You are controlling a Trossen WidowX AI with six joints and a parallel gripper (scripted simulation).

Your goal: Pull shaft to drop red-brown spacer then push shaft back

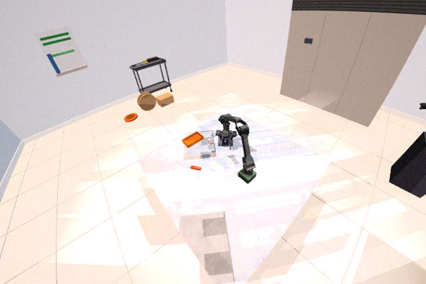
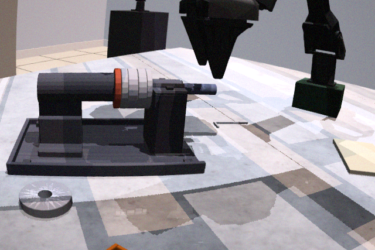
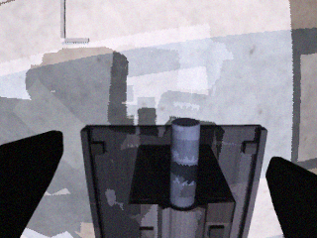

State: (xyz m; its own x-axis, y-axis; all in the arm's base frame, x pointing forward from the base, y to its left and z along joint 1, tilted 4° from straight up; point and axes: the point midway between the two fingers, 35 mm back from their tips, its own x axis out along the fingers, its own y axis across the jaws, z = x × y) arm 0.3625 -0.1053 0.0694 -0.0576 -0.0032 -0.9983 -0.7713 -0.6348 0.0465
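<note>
Right now my gripper tip is 60 mm short of the blue-grey shaft, 40 mm to the left of it and 20 mm above it. The rest, counted from my gripper tip: grey washer 240 mm ahead, 40 mm to the right, 100 mm below; then black ring 70 mm ahead, 200 mm to the right, 90 mm below; then red-brown spacer 90 mm ahead, 70 mm to the right, 20 mm below.
</note>
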